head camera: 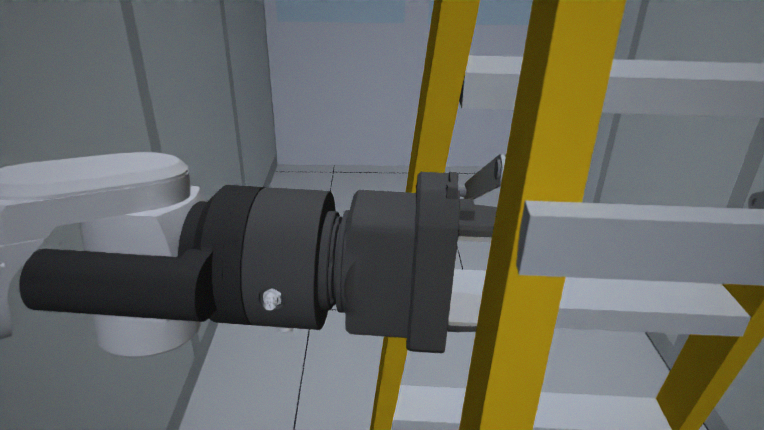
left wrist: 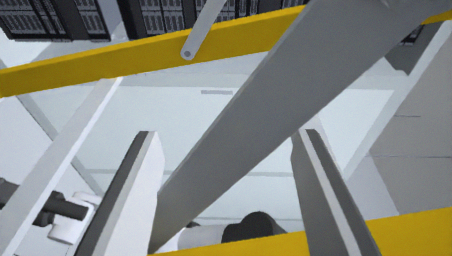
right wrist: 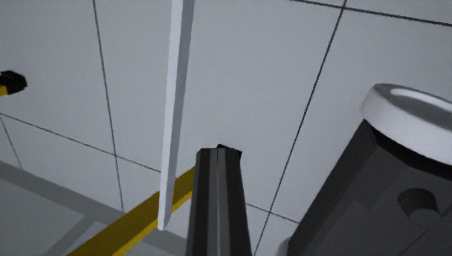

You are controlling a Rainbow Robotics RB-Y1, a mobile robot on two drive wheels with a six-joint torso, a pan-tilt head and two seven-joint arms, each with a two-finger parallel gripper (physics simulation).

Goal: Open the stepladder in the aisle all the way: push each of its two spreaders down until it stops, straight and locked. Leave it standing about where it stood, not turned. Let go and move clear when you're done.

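Frame: origin at the robot's base, x ahead, y right, z down, level; millimetres.
Where they show: left gripper, between the fingertips: [left wrist: 227, 145]; right gripper, between the fingertips: [right wrist: 217, 162].
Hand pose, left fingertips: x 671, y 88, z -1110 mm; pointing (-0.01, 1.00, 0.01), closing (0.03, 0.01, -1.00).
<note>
Each offset is from my left fingertips to the top centre of the thing. "spot": to the spot under its first point.
The stepladder stands upright; its near yellow rail @(spot: dx -73, dy -37, dz -108 mm) [head camera: 539, 160] and a step @(spot: dx -92, dy +7, dz -82 mm) [head camera: 646, 243] cross the head view. A far yellow rail [left wrist: 140, 55] crosses the left wrist view. A bent grey spreader link [head camera: 483, 176] slants up between front and rear rails. Another narrow spreader @(spot: dx -54, dy +274, dz +40 mm) [left wrist: 202, 32] is pinned to the far rail. A broad grey bar @(spot: dx +33, dy -21, dz -7 mm) [left wrist: 250, 120] shows between the left fingertips; I cannot tell which part it is. My left gripper [head camera: 473, 275] [left wrist: 227, 145] is open between front and rear rails, its tips hidden in the head view. My right gripper [right wrist: 217, 162] is shut and empty.
A grey panelled wall [head camera: 69, 80] stands at the left in the head view, beside my white arm [head camera: 90, 173]. Server racks @(spot: dx -273, dy +975, dz +277 mm) [left wrist: 165, 20] stand beyond the ladder. In the right wrist view, a yellow rail [right wrist: 125, 225] lies behind the fingers, and a dark body [right wrist: 370, 200] stands right.
</note>
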